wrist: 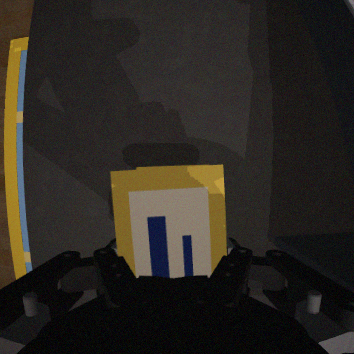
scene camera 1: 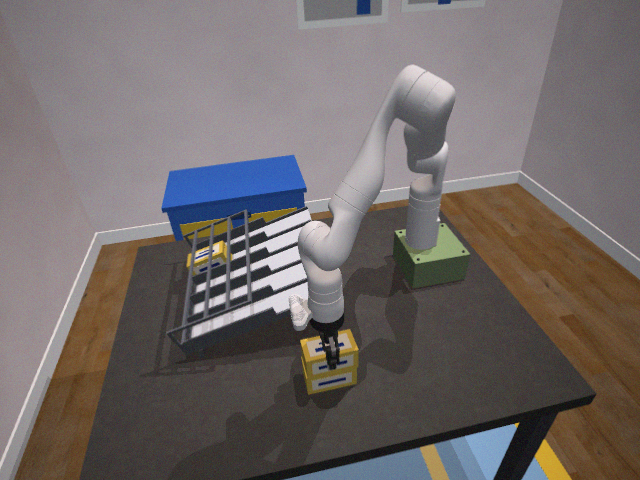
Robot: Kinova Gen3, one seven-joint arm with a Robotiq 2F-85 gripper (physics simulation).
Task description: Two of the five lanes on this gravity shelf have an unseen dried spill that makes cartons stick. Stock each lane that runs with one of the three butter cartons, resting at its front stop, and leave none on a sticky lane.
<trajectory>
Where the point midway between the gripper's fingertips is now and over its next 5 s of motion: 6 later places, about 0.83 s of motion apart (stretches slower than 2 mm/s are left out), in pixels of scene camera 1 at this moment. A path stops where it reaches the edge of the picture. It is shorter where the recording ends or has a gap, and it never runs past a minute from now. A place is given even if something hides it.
The gripper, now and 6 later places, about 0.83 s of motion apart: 329, 356; 326, 308; 331, 308; 323, 301; 302, 268; 302, 282; 300, 287
</trajectory>
